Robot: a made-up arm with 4 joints.
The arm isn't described. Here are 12 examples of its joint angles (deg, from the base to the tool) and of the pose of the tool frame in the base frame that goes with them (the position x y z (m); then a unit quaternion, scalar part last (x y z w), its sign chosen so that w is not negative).
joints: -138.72 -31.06 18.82 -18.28
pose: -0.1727 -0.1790 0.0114 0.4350 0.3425 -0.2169 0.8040
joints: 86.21 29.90 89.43 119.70
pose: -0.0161 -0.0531 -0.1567 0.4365 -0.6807 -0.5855 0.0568
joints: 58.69 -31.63 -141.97 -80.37
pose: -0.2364 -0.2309 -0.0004 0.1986 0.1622 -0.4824 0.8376
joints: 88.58 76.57 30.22 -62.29
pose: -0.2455 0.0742 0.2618 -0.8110 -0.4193 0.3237 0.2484
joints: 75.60 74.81 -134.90 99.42
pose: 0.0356 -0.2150 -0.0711 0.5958 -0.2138 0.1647 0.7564
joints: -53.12 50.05 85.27 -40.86
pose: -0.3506 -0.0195 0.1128 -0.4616 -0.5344 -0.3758 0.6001
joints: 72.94 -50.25 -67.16 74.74
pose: -0.1178 -0.1808 0.2647 -0.3927 -0.6658 0.3391 0.5361
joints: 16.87 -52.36 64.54 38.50
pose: 0.0749 0.0840 0.2386 -0.7929 0.1468 0.0196 0.5911
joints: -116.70 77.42 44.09 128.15
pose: -0.1898 -0.1571 0.1976 0.1067 0.9175 -0.3725 0.0903
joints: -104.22 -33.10 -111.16 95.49
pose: 0.0174 0.1963 -0.0483 -0.4196 0.4784 0.7711 0.0206
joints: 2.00 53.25 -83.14 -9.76
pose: 0.0167 -0.2499 -0.0909 0.3127 0.0073 0.1850 0.9316
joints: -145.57 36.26 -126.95 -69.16
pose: -0.1173 0.2660 0.1305 -0.8487 -0.1488 -0.5072 0.0202
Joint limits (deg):
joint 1: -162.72..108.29
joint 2: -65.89..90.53
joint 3: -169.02..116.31
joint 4: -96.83..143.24
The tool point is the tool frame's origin. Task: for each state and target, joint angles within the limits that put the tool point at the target. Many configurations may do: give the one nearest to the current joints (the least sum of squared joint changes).
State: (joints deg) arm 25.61 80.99 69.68 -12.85
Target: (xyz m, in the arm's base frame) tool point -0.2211 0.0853 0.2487
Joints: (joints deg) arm 71.69 82.42 60.58 -3.11
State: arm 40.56 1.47 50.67 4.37
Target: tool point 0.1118 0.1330 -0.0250
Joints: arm 66.86 -39.35 91.88 32.30
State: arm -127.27 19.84 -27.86 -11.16
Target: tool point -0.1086 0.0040 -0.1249
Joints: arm -122.66 20.49 -13.41 -1.14
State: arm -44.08 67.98 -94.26 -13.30
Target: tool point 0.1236 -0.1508 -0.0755
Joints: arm -24.96 85.08 -63.83 -16.96
